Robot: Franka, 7 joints.
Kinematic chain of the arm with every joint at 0, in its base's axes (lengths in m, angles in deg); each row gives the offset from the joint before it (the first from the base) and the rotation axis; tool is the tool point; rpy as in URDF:
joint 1: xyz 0 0 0.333 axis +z
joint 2: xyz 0 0 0 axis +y
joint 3: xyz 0 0 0.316 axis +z
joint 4: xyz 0.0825 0 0 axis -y
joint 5: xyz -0.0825 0 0.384 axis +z
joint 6: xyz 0 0 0 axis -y
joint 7: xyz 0.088 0 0 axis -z
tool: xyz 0 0 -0.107 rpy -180 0 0
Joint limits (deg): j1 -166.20..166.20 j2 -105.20..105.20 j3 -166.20..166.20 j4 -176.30..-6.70 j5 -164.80..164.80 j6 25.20..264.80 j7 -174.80..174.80
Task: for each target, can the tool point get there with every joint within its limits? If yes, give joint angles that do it. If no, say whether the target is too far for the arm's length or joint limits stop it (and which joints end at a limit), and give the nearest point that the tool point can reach.
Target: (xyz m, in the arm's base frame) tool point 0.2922 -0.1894 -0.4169
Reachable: no: joint limits stop it (at a limit: joint 2) | nearest point 0.2867 -0.1858 -0.3576 | short by 0.060 m
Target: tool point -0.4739 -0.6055 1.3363
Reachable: no: too far | nearest point -0.3216 -0.4109 1.0139 | short by 0.406 m
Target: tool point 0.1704 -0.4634 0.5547
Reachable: yes | joints 16.69 8.50 -102.24 -101.88 48.32 61.47 59.89
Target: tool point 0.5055 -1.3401 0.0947
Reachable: no: too far | nearest point 0.2987 -0.7918 0.1922 | short by 0.594 m
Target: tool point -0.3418 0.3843 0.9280
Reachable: yes | joints 71.43 0.56 53.42 -64.03 76.77 111.49 12.36
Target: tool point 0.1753 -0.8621 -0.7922
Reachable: no: too far | nearest point 0.1122 -0.5518 -0.2811 | short by 0.601 m
